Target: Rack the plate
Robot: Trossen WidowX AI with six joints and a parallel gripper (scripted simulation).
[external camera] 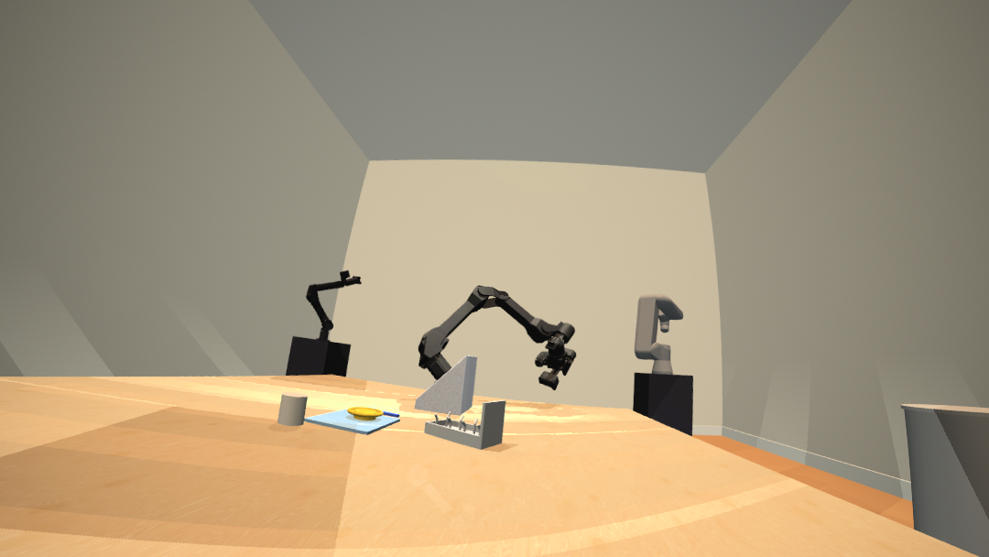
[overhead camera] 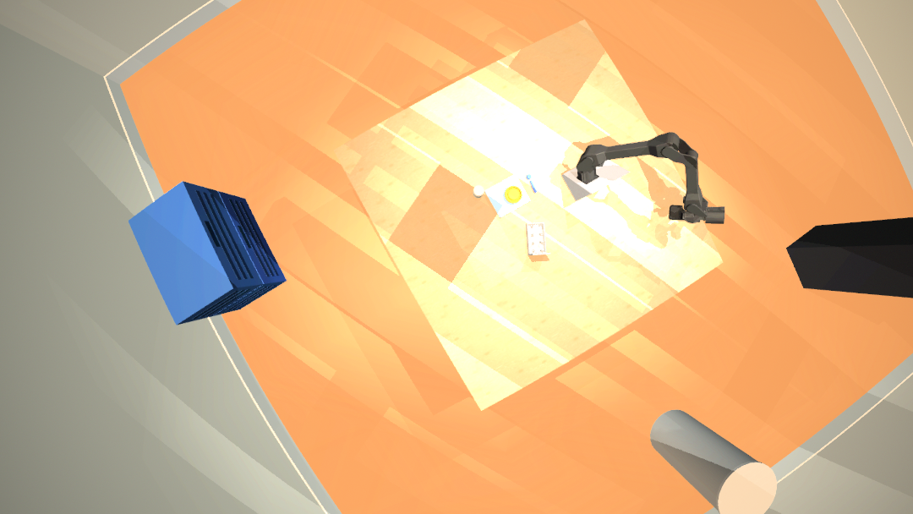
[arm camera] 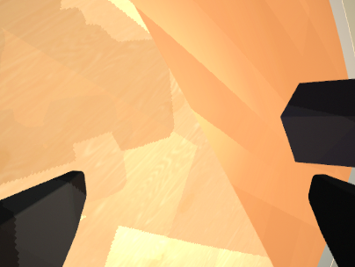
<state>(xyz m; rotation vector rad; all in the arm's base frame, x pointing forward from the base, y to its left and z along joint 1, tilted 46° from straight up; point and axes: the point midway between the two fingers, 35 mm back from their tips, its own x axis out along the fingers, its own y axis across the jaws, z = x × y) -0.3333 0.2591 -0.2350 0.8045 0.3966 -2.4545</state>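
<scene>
Right now my gripper tip is 640 mm short of the yellow plate, 450 mm to the left of it and 80 mm above it. Also, from my gripper tip: grey dish rack (650 mm ahead, 240 mm to the right, 70 mm below); light blue mat (660 mm ahead, 460 mm to the right, 90 mm below).
</scene>
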